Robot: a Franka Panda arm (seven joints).
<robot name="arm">
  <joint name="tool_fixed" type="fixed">
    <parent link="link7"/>
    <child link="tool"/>
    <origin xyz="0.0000 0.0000 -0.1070" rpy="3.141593 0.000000 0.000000"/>
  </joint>
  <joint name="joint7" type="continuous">
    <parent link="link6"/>
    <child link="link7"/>
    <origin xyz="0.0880 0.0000 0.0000" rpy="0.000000 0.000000 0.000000"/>
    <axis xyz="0 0 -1"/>
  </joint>
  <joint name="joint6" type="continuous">
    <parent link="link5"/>
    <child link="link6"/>
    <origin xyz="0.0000 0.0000 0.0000" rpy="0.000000 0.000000 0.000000"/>
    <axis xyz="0 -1 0"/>
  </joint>
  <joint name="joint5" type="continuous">
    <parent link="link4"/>
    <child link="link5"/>
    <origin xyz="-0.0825 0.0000 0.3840" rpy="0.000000 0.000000 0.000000"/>
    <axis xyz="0 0 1"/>
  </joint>
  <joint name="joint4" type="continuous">
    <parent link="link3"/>
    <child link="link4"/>
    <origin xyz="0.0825 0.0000 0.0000" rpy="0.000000 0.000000 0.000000"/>
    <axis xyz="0 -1 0"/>
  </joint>
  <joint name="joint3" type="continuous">
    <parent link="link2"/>
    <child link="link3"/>
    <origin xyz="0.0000 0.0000 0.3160" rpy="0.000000 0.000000 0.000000"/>
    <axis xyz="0 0 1"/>
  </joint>
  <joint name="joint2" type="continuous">
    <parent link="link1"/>
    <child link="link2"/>
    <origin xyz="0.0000 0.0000 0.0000" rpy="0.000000 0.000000 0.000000"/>
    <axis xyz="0 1 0"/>
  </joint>
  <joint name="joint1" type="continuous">
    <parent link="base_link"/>
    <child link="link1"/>
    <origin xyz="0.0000 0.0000 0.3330" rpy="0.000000 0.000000 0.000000"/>
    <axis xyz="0 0 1"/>
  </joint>
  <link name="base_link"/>
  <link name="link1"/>
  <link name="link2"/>
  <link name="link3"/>
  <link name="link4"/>
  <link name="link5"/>
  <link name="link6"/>
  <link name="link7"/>
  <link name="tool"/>
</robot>
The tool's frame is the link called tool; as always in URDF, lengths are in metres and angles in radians. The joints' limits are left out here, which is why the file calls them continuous.
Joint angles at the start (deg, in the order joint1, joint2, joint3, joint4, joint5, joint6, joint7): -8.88, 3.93, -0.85, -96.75, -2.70, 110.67, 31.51
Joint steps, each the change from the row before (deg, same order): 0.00, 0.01, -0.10, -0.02, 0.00, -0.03, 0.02; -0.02, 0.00, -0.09, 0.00, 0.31, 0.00, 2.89; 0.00, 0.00, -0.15, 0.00, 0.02, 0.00, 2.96; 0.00, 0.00, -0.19, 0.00, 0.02, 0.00, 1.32; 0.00, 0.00, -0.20, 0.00, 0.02, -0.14, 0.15; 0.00, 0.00, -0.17, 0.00, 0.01, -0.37, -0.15; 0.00, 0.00, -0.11, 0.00, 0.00, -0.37, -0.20; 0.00, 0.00, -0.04, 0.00, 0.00, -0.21, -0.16; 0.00, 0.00, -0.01, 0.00, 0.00, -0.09, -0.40; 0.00, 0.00, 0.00, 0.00, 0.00, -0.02, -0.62; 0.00, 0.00, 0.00, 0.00, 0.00, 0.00, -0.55
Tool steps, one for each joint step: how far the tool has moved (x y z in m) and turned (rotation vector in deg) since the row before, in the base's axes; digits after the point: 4 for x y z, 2 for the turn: -0.0002, -0.0010, -0.0003, 0.01, 0.06, -0.12; -0.0001, -0.0007, 0.0000, 0.76, -0.26, -3.01; -0.0003, -0.0015, 0.0000, 0.49, -0.21, -3.07; -0.0003, -0.0019, 0.0000, 0.22, -0.09, -1.49; -0.0006, -0.0020, -0.0003, 0.05, 0.13, -0.36; -0.0009, -0.0016, -0.0007, 0.04, 0.37, -0.04; -0.0008, -0.0010, -0.0007, 0.03, 0.38, 0.07; -0.0004, -0.0004, -0.0004, 0.01, 0.22, 0.11; -0.0002, -0.0001, -0.0002, -0.04, 0.12, 0.38; 0.0000, 0.0000, 0.0000, -0.08, 0.06, 0.61; 0.0000, 0.0000, 0.0000, -0.08, 0.04, 0.54
